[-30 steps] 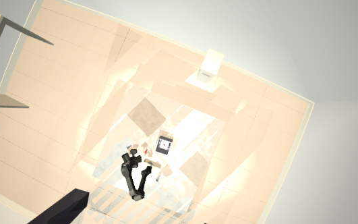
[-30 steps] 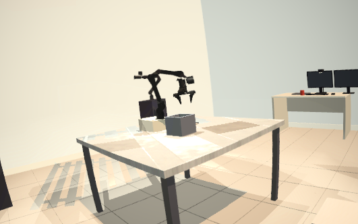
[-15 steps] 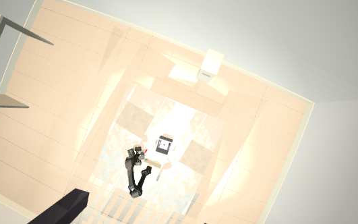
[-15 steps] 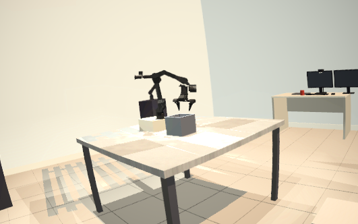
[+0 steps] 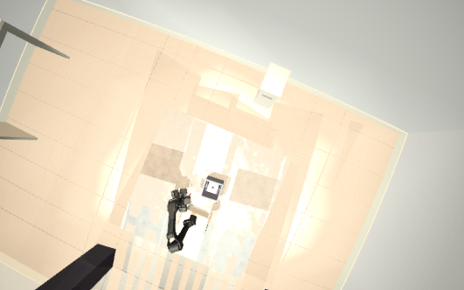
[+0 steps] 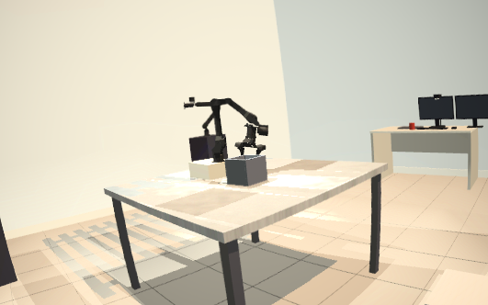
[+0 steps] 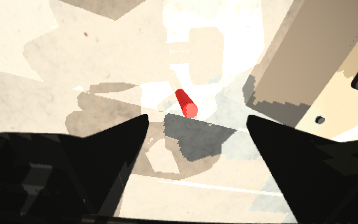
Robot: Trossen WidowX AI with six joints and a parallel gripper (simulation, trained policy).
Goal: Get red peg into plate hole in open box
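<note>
Right now my gripper tip is 10 mm short of the red peg and 50 mm above it.
</note>
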